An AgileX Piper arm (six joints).
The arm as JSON. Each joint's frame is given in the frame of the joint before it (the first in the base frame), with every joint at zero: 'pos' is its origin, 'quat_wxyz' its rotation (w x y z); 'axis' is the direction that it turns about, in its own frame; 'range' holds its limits. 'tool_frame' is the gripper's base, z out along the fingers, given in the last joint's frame.
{
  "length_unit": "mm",
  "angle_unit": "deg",
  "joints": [
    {
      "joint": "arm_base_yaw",
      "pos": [
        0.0,
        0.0,
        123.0
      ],
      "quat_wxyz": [
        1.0,
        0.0,
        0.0,
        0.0
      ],
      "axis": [
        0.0,
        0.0,
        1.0
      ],
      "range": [
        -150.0,
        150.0
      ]
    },
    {
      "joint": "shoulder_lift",
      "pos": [
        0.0,
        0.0,
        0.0
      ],
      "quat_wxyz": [
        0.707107,
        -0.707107,
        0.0,
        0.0
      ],
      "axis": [
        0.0,
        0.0,
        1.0
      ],
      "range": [
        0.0,
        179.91
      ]
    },
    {
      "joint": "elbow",
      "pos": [
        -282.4,
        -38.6,
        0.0
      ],
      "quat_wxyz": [
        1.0,
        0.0,
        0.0,
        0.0
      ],
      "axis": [
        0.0,
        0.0,
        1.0
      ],
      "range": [
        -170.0,
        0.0
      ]
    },
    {
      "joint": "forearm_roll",
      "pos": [
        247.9,
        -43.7,
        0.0
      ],
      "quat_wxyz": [
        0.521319,
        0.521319,
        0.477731,
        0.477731
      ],
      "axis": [
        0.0,
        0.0,
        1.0
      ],
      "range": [
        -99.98,
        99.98
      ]
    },
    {
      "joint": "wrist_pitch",
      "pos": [
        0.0,
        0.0,
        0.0
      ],
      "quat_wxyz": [
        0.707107,
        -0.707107,
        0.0,
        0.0
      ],
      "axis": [
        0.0,
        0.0,
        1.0
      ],
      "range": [
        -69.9,
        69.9
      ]
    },
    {
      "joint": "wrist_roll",
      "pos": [
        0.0,
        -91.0,
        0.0
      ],
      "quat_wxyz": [
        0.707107,
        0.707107,
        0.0,
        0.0
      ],
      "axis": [
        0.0,
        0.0,
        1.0
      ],
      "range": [
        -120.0,
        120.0
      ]
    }
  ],
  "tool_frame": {
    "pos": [
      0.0,
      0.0,
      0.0
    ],
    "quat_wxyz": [
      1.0,
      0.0,
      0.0,
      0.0
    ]
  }
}
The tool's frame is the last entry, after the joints.
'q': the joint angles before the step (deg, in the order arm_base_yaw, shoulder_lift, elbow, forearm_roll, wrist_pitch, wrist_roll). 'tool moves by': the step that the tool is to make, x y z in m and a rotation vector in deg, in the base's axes. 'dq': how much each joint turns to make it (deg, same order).
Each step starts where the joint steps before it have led.
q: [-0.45, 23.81, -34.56, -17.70, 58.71, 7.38]
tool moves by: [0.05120, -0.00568, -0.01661, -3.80, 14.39, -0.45]
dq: [-0.35, 16.51, -0.86, -3.93, -1.37, 0.02]
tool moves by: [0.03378, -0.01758, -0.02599, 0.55, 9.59, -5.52]
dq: [-7.08, 12.75, -0.07, -0.16, -3.42, -0.32]
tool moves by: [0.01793, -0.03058, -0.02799, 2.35, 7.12, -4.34]
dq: [-10.68, 10.36, -0.02, 2.55, -4.86, -6.17]
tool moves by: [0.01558, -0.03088, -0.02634, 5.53, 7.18, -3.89]
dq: [-8.29, 11.35, -2.83, 4.34, -1.23, -6.43]
